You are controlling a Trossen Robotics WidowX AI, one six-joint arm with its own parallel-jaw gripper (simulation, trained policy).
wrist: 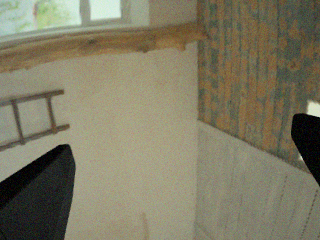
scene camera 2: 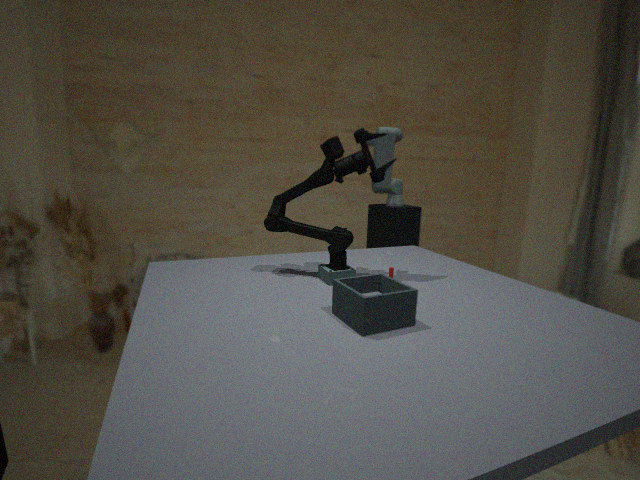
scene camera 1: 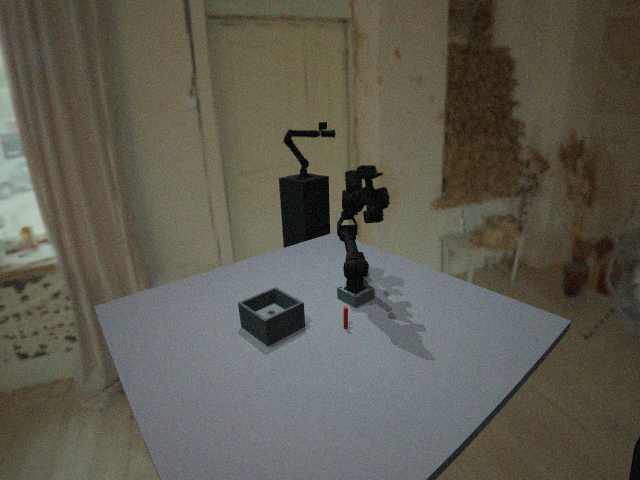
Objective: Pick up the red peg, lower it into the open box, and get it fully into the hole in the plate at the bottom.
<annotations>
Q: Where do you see a dark box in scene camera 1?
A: At 273, 329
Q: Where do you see a dark box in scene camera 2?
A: At 395, 308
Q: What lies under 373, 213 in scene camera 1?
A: The gripper.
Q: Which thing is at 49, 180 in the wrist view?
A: The gripper.
</annotations>
